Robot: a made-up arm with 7 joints.
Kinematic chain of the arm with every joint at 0, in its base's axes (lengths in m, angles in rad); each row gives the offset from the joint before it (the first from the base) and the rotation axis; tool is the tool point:
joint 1: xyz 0 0.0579 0 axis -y
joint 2: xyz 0 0.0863 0 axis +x
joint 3: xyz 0 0 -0.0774 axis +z
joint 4: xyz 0 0 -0.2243 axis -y
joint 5: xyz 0 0 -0.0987 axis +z
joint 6: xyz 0 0 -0.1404 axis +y
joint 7: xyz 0 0 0 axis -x
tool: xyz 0 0 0
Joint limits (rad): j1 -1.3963..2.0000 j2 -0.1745..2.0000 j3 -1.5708..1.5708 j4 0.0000..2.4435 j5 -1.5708..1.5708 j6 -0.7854..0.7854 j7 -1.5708..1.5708
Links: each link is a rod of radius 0.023 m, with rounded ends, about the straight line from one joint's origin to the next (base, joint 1, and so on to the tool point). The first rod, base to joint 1, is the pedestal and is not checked.
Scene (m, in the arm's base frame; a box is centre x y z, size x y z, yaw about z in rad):
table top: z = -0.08
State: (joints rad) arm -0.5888 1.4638 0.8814 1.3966 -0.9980 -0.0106 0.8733
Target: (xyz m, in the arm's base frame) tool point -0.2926 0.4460 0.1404
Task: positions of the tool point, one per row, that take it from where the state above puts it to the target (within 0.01 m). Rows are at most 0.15 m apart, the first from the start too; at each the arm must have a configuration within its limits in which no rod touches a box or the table.
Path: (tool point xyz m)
1: 0.1759 0.5017 0.1358
2: 0.1072 0.4951 0.2155
3: 0.0094 0.4856 0.2613
4: -0.1016 0.4739 0.2642
5: -0.2079 0.4604 0.2222
6: -0.2926 0.4460 0.1404

